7 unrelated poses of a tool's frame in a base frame.
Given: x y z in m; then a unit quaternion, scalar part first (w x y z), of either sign.
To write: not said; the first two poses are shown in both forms.
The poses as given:
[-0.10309 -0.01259 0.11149 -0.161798 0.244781 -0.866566 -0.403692]
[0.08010 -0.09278 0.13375 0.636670 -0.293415 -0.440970 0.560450]
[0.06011 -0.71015 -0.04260 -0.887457 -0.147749 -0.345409 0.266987]
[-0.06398 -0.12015 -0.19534 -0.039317 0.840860 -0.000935 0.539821]
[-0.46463 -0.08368 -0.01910 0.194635 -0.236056 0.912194 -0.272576]
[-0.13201 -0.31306 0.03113 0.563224 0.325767 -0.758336 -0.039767]
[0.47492 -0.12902 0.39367 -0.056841 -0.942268 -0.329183 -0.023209]
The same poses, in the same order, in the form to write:
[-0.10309 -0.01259 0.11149 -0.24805 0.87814 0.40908 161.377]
[0.08010 -0.09278 0.13375 -0.38050 -0.57184 0.72678 100.912]
[0.06011 -0.71015 -0.04260 0.32057 0.74944 -0.57929 54.889]
[-0.06398 -0.12015 -0.19534 -0.84151 0.00094 -0.54024 175.493]
[-0.46463 -0.08368 -0.01910 -0.24066 0.92998 -0.27789 157.553]
[-0.13201 -0.31306 0.03113 0.39425 -0.91774 -0.04813 111.442]
[0.47492 -0.12902 0.39367 0.94379 0.32972 0.02325 173.483]

